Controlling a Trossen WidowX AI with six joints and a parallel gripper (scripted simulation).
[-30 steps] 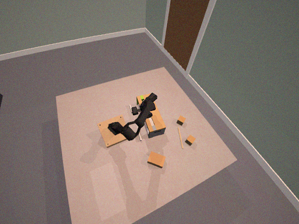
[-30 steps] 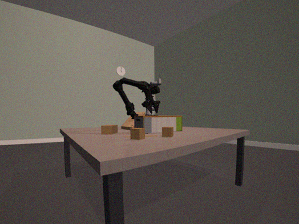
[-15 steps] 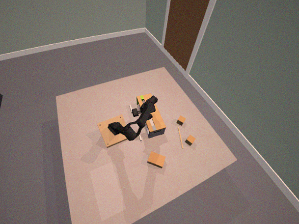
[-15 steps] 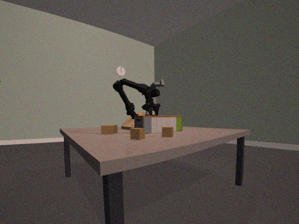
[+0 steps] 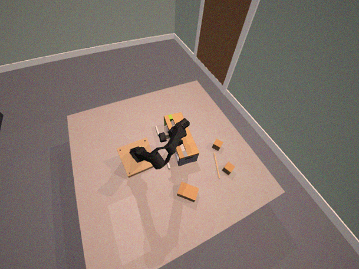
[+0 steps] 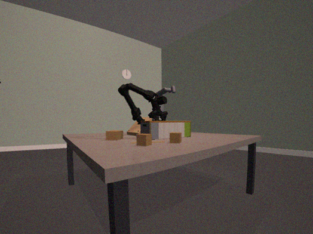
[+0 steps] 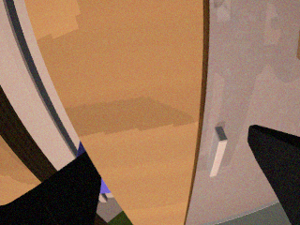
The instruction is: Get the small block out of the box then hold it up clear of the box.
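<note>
The blue block is 50 mm ahead of my gripper tip, 30 mm to the left of it and 20 mm below it. The rest, counted from my gripper tip: box (30 mm ahead, 40 mm below); thin wooden stick (240 mm ahead, 300 mm to the right, 100 mm below); flat wooden block (50 mm behind, 380 mm to the right, 70 mm below).
</note>
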